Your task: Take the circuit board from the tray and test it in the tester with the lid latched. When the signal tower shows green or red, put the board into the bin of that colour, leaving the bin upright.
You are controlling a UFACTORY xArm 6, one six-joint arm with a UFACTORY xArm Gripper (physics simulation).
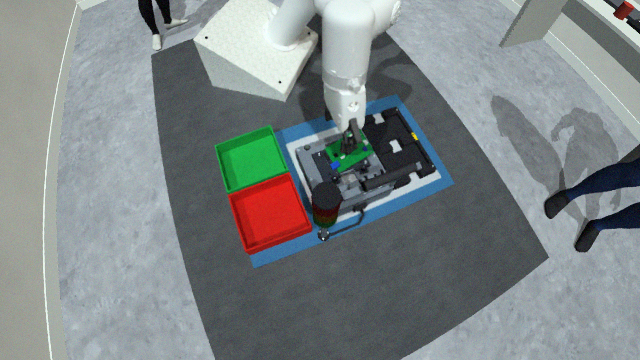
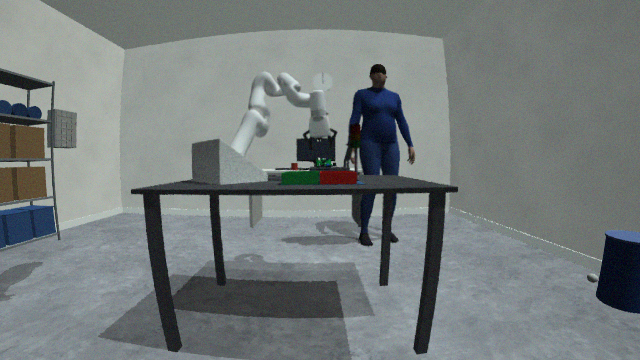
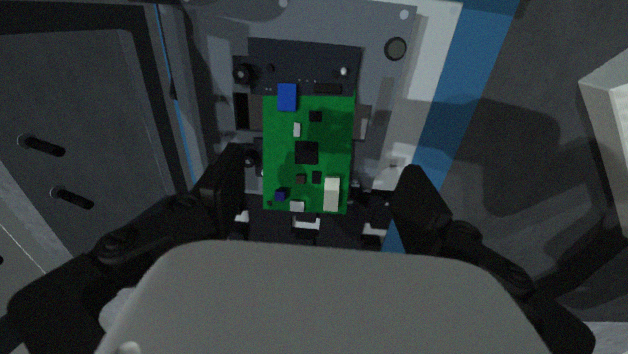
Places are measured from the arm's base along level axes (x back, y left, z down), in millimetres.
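Where they show: gripper, fingertip midpoint: (image 1: 339,134) (image 2: 321,149) (image 3: 322,176); arm's base at its link origin: (image 1: 279,36).
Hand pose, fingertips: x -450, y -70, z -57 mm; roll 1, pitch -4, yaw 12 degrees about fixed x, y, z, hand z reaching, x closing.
Each offset is from my fingertips to the top centre of the thing. "spot": to the spot under its first point. Level surfaces: height alone.
The green circuit board (image 1: 349,155) (image 3: 308,149) lies flat in the nest of the grey tester @(spot: dx +9, dy -75, dz +87 mm) (image 1: 308,165) (image 3: 395,88). My gripper (image 1: 352,142) (image 3: 322,176) is open right above the board's near end, one finger on each side, with nothing held. The tester's dark lid (image 2: 315,150) (image 3: 87,101) stands open beside the nest. The black tray @(spot: dx -49, dy +170, dz +142 mm) (image 1: 398,150) lies to the right of the tester, with no board in it. The signal tower @(spot: dx -158, dy -132, dz -110 mm) (image 1: 326,208) (image 2: 355,136) stands at the tester's front corner; I cannot tell a lit colour. The green bin @(dx +112, dy -186, dz +100 mm) (image 1: 250,157) (image 2: 299,177) and the red bin @(dx -37, dy -208, dz +100 mm) (image 1: 268,213) (image 2: 338,177) stand upright and empty on the left.
The arm's white base block (image 1: 250,53) (image 2: 219,163) stands at the back of the table @(dz +147 mm) (image 2: 291,188). A person in blue (image 2: 379,134) (image 1: 595,192) stands close behind the table. A shelf rack (image 2: 52,156) stands at the far left wall.
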